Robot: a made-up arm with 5 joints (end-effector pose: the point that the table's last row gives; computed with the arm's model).
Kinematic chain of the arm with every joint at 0, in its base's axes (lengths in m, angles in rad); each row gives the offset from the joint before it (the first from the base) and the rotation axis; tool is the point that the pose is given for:
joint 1: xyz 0 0 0.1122 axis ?
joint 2: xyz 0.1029 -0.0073 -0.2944 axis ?
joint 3: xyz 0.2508 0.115 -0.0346 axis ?
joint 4: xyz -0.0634 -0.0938 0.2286 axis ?
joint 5: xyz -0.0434 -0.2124 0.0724 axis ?
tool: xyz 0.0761 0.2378 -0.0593
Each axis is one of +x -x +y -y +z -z.
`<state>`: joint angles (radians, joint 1 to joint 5).
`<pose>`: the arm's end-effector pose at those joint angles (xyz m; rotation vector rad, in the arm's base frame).
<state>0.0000 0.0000 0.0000 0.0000 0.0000</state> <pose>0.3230 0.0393 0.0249 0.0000 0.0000 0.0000</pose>
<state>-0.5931 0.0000 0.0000 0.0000 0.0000</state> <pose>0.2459 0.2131 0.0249 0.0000 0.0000 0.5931</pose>
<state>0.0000 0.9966 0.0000 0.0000 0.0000</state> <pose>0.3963 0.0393 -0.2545 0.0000 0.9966 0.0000</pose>
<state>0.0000 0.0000 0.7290 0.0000 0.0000</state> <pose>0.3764 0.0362 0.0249 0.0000 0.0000 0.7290</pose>
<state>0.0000 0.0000 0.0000 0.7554 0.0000</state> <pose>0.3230 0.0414 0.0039 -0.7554 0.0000 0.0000</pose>
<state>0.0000 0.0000 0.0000 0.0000 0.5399</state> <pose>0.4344 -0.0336 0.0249 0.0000 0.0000 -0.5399</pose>
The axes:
joint 1: -z
joint 2: +y
joint 3: +z
joint 4: -x
joint 5: -z

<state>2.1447 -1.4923 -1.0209 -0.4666 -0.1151</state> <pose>0.1579 0.0220 -0.0054 -1.1627 -2.0800 -1.6953</pose>
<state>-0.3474 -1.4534 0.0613 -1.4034 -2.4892</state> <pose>0.2613 0.0127 -0.2500 0.5394 1.6704 -1.6680</pose>
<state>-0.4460 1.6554 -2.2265 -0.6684 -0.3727</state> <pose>0.1690 0.3572 -0.4680 -1.1670 0.1958 -0.9370</pose>
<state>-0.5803 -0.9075 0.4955 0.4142 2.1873</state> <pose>0.2581 -0.1673 0.4488 0.9026 -0.8233 -1.1472</pose>
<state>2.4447 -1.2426 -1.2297 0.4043 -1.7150</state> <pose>0.3739 -0.1540 -0.1880 -1.0275 0.0253 -1.8959</pose>
